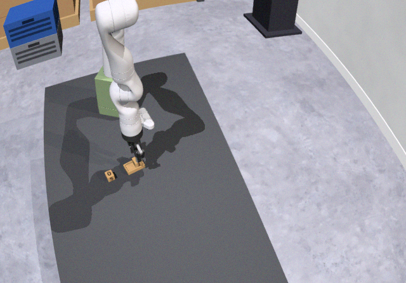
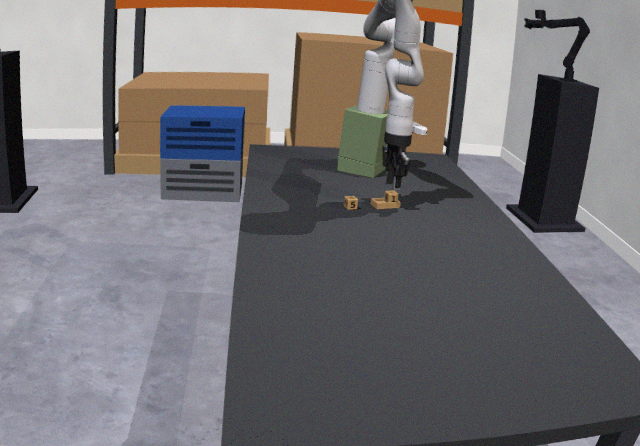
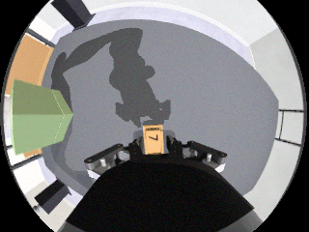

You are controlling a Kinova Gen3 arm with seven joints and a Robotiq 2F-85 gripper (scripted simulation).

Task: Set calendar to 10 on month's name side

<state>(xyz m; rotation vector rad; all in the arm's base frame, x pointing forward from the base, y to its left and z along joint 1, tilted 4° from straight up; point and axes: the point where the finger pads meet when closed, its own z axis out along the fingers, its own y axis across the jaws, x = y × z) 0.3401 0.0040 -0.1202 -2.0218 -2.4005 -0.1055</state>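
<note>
Right now my hand is 70 mm above the wooden calendar tray and 20 mm to the left of it.
</note>
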